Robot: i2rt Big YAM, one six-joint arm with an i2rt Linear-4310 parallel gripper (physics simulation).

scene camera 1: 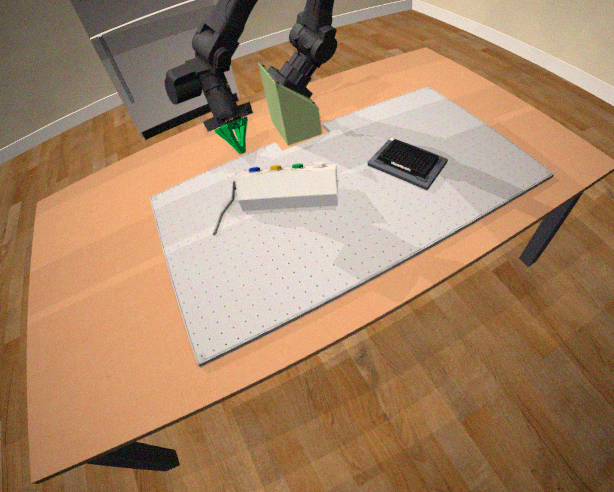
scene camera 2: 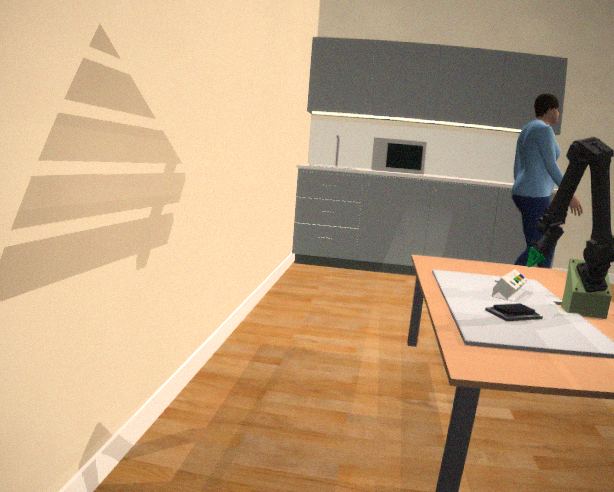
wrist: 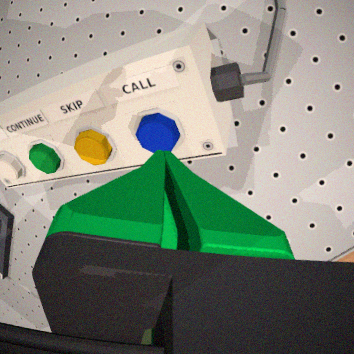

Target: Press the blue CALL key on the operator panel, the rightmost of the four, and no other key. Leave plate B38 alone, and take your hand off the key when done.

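Where they show: gripper, fingertip midpoint: (scene camera 1: 243,153) (scene camera 2: 527,266) (wrist: 160,162); arm's base, link origin: (scene camera 1: 288,84) (scene camera 2: 591,277).
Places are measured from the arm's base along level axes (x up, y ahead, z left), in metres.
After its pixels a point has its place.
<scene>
The white operator panel (scene camera 1: 288,187) @[x -0.072, y 0.279, z -0.181 m] (scene camera 2: 504,288) @[x -0.085, y 0.311, z -0.077 m] (wrist: 197,100) @[x -0.059, y 0.180, z -0.247 m] stands on the perforated board, its sloped face carrying four keys. The blue CALL key (scene camera 1: 254,169) @[x -0.054, y 0.195, z -0.218 m] (wrist: 157,132) @[x -0.056, y 0.185, z -0.218 m] is beside the yellow SKIP key (scene camera 1: 275,167) @[x -0.053, y 0.223, z -0.178 m] (wrist: 93,146) @[x -0.057, y 0.212, z -0.179 m], then the green CONTINUE key (scene camera 1: 297,165) @[x -0.059, y 0.244, z -0.134 m] (wrist: 45,158) @[x -0.057, y 0.239, z -0.139 m] and a white key (scene camera 1: 320,164) @[x -0.053, y 0.281, z -0.096 m] (wrist: 10,167) @[x -0.057, y 0.266, z -0.100 m]. My gripper (scene camera 1: 242,152) @[x -0.021, y 0.165, z -0.224 m] (scene camera 2: 529,264) @[x -0.021, y 0.165, z -0.224 m] (wrist: 160,162) @[x -0.021, y 0.165, z -0.224 m] is shut and empty. In the wrist view its green tips overlap the lower edge of the blue key; in scene camera 1 they hang above and behind it, apart from it. The black plate (scene camera 1: 410,159) @[x -0.101, y 0.354, z 0.112 m] (scene camera 2: 514,311) @[x -0.100, y 0.362, z 0.168 m] lies on the board, its label unreadable.
A grey cable (scene camera 1: 223,210) @[x -0.121, y 0.194, z -0.319 m] (wrist: 270,50) @[x -0.120, y 0.181, z -0.300 m] runs from a dark plug (wrist: 227,81) @[x -0.073, y 0.178, z -0.265 m] at the CALL end of the panel. The green arm base (scene camera 1: 292,112) @[x -0.041, y 0.071, z -0.039 m] (scene camera 2: 585,297) @[x -0.067, y 0.035, z 0.044 m] stands at the table's edge. A person (scene camera 2: 537,158) in blue stands behind the table, near the kitchen units.
</scene>
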